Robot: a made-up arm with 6 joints.
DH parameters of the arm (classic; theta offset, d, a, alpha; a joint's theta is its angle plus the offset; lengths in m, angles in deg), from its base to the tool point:
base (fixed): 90 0.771 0.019 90
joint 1: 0 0.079 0.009 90
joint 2: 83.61 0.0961 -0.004 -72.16
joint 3: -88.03 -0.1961 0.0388 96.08
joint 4: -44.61 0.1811 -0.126 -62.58
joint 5: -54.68 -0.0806 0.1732 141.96
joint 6: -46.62 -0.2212 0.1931 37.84
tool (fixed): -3.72 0.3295 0 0
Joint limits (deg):
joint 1: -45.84..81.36
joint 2: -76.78..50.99
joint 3: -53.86..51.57
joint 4: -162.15..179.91
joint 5: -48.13..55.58
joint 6: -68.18..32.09
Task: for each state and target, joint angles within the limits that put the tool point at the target. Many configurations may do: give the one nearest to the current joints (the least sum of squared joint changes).
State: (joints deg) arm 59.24 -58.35 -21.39 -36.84 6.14 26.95
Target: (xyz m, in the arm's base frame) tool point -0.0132 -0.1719 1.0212
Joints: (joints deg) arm 63.49 -46.72 -35.06 -67.01 -0.30 17.47
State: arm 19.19 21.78 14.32 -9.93 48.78 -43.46
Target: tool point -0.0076 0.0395 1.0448
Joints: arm 50.71 14.49 14.83 29.74 55.58 -68.05
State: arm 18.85 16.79 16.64 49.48 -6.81 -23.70
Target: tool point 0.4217 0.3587 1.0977
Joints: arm 55.83 50.99 24.96 41.20 -23.49 5.36
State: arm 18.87 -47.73 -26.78 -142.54 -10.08 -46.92
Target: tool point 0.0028 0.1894 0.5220
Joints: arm -0.01 -19.84 3.05 -151.23 10.31 -62.06
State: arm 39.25 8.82 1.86 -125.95 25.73 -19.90
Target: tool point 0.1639 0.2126 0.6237
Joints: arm 30.02 16.79 8.54 -142.23 44.37 -37.23
